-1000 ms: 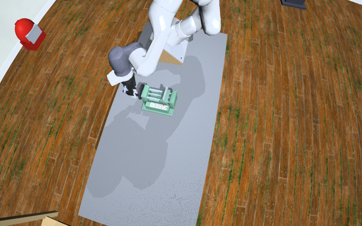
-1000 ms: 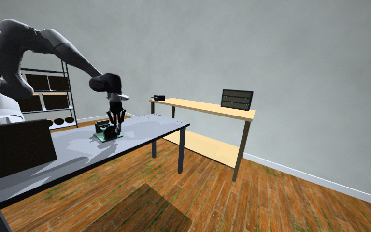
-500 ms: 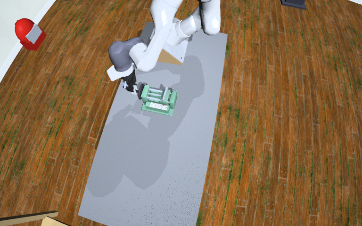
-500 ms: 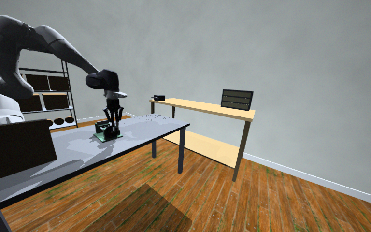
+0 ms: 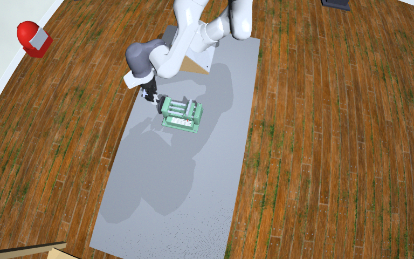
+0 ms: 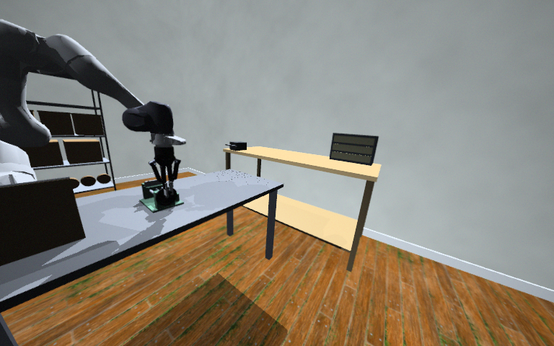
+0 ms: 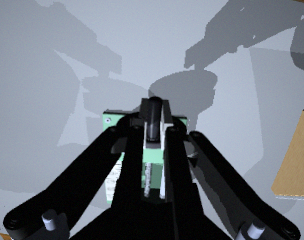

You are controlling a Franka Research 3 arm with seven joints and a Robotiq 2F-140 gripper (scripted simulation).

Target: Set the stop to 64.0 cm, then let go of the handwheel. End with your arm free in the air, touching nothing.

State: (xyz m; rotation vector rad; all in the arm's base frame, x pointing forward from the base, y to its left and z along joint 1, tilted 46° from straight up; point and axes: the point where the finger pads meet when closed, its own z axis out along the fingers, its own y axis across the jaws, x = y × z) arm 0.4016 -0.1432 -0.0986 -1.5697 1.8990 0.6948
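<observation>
My gripper is now 20 mm to the right of the dark handwheel and 30 mm above it. From my hand the other things lie so: stop carriage: 40 mm ahead, 180 mm to the left, 40 mm below.
</observation>
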